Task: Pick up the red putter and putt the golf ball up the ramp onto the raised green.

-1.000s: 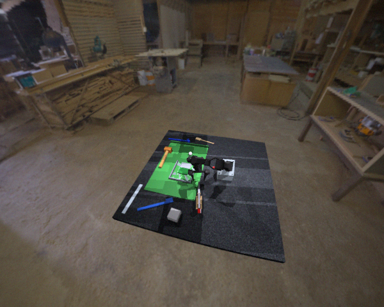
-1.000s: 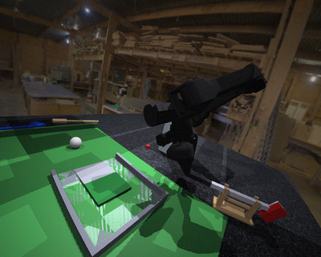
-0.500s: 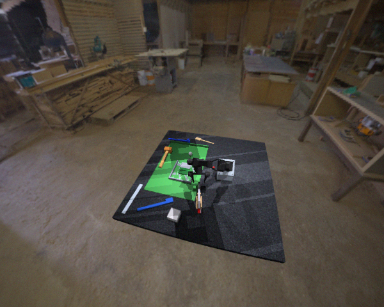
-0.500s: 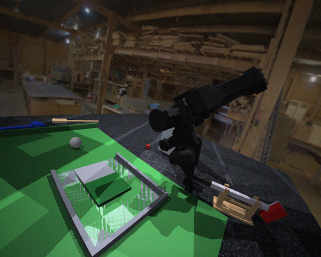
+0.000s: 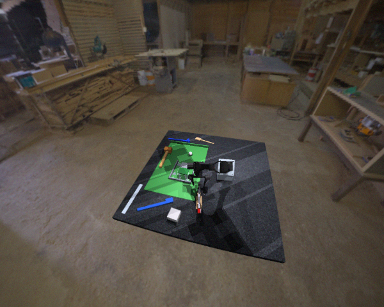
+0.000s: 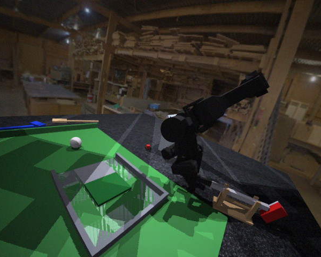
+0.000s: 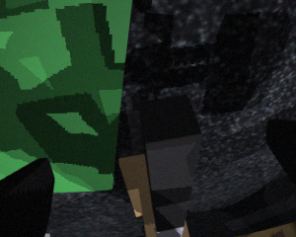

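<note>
My gripper tip is 40 mm past the red putter, 110 mm to the right of it and 10 mm below it. Also, from my gripper tip: green mat (270 mm ahead, 210 mm to the right, 50 mm below); white block (100 mm ahead, 310 mm to the left, 30 mm below); white golf ball (230 mm ahead, 400 mm to the right, 20 mm below).
</note>
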